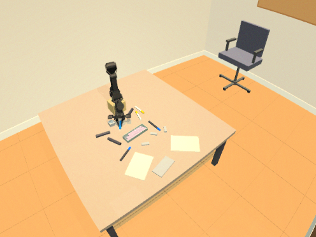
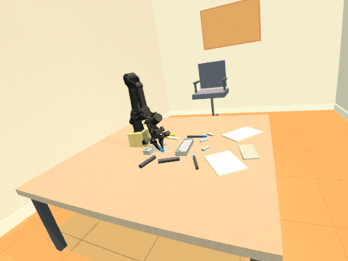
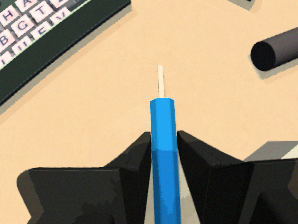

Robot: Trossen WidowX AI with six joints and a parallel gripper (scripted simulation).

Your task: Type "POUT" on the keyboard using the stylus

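Now: the grey block 8 cm behind my gripper tip, 3 cm to the right of it and 1 cm above it. Also, from my gripper tip: grey pad (51 cm ahead, 5 cm to the right); then blue stylus (1 cm to the right, 1 cm ahead).
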